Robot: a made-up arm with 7 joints. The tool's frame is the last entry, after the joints. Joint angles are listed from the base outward.
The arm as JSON. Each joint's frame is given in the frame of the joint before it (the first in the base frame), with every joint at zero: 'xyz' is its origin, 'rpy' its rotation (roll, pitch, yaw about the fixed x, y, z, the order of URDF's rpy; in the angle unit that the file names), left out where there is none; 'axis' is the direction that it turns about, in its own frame. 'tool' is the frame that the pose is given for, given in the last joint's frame.
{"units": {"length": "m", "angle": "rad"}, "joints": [
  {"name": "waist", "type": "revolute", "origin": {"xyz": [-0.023, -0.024, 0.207]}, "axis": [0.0, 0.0, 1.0]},
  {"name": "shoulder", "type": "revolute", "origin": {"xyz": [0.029, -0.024, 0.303], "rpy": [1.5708, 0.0, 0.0]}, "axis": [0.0, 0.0, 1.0]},
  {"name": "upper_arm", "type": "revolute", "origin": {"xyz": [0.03, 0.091, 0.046], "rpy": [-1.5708, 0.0, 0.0]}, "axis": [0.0, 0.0, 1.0]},
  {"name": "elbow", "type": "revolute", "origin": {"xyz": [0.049, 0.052, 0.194], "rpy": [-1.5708, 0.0, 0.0]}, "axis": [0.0, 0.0, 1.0]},
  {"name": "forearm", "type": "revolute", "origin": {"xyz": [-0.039, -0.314, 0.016], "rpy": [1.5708, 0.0, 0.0]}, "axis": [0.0, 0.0, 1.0]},
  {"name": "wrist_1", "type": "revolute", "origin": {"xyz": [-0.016, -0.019, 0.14], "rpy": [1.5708, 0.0, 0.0]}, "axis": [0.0, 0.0, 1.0]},
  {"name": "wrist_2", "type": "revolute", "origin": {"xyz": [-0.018, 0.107, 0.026], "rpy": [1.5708, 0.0, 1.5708]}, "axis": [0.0, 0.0, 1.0]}
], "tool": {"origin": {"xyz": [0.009, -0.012, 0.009], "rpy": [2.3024, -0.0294, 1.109]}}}
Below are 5 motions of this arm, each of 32 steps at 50 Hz.
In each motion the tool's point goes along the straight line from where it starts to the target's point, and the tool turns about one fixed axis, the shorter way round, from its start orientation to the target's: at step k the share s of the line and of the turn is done. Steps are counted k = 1, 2, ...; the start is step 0. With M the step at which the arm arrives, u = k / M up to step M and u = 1 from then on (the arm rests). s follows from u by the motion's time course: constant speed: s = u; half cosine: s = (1 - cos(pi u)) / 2; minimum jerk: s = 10 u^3 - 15 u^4 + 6 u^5.
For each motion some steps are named. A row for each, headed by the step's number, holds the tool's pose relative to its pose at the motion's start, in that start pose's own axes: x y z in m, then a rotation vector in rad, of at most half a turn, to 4 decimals.
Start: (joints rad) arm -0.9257 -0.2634 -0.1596 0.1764 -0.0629 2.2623 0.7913
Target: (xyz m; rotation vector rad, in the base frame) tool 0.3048 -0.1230 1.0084 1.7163 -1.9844 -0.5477
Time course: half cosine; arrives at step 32
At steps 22, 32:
22: -0.1954 -0.1061 0.0286 0.0731 0.2547 -0.4840
32: -0.2512 -0.1364 0.0368 0.0940 0.3275 -0.6223

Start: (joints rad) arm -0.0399 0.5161 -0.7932 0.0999 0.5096 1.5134 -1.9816
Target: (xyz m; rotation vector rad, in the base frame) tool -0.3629 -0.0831 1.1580 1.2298 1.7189 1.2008
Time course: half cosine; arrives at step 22
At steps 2, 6, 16, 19, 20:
2: 0.0000 0.0000 0.0000 -0.0001 -0.0013 0.0012
6: -0.0002 -0.0001 -0.0001 -0.0004 -0.0112 0.0100
16: -0.0010 -0.0003 -0.0004 -0.0021 -0.0537 0.0481
19: -0.0011 -0.0004 -0.0005 -0.0025 -0.0619 0.0555
20: -0.0012 -0.0004 -0.0005 -0.0025 -0.0635 0.0570

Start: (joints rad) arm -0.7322 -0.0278 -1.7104 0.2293 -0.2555 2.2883 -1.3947
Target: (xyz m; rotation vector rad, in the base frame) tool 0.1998 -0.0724 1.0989 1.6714 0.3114 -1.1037
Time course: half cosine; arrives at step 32
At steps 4, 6, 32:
4: 0.0084 -0.0015 -0.0024 -0.0069 -0.0242 -0.0076
6: 0.0187 -0.0034 -0.0052 -0.0153 -0.0535 -0.0169
32: 0.2215 -0.0402 -0.0619 -0.1813 -0.6350 -0.2005

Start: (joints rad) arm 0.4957 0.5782 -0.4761 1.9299 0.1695 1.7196 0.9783
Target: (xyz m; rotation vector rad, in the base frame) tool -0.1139 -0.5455 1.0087 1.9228 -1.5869 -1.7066
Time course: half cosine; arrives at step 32
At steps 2, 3, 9, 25, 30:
2: 0.0010 -0.0007 0.0057 0.0122 -0.0046 0.0021
3: 0.0023 -0.0015 0.0129 0.0273 -0.0102 0.0047
9: 0.0195 -0.0130 0.1094 0.2319 -0.0870 0.0397
25: 0.0946 -0.0630 0.5304 1.1248 -0.4218 0.1923
30: 0.1057 -0.0704 0.5926 1.2566 -0.4712 0.2148

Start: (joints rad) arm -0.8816 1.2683 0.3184 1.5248 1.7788 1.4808 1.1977
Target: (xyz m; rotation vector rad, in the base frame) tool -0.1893 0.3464 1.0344 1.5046 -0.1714 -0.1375
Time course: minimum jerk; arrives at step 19
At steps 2, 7, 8, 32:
2: -0.0007 -0.0027 -0.0017 -0.0067 -0.0016 0.0054
7: -0.0197 -0.0733 -0.0457 -0.1777 -0.0430 0.1443
8: -0.0265 -0.0983 -0.0612 -0.2382 -0.0577 0.1934
32: -0.0747 -0.2774 -0.1727 -0.6720 -0.1628 0.5456

